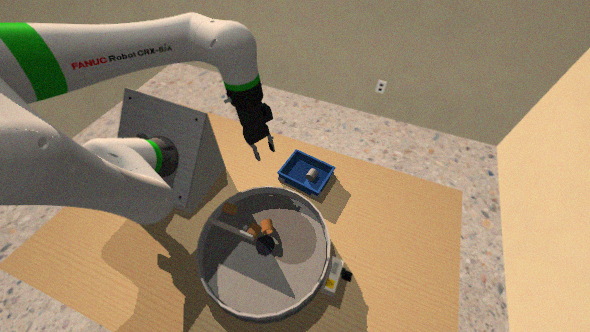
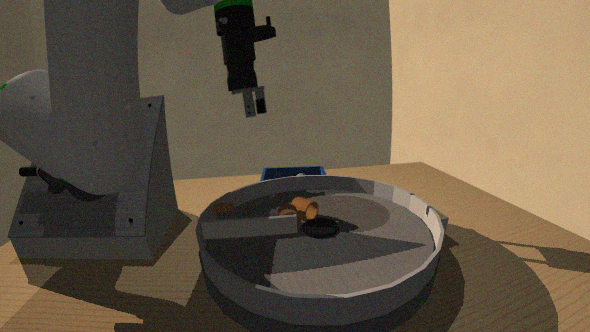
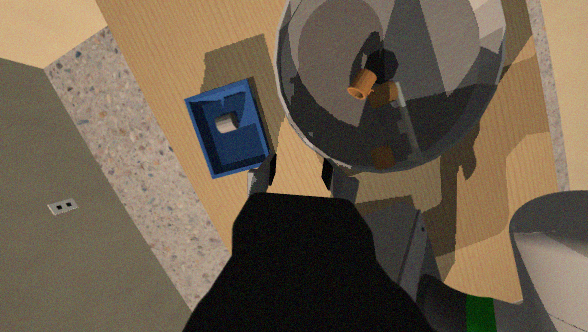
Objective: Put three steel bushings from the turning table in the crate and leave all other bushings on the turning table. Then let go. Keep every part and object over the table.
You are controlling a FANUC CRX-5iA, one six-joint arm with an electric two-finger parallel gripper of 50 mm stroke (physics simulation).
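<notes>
The blue crate holds one steel bushing lying on its side. My gripper is open and empty, high above the table beside the crate. On the turning table, one copper bushing lies by the hub, a second copper bushing lies against it, and a third copper bushing is near the rim. A small grey patch beside the pair may be steel; shadow hides details.
A fixed bar reaches from the turning table's rim to the dark hub. A control box sits beside the rim. The grey robot pedestal stands left of the turning table.
</notes>
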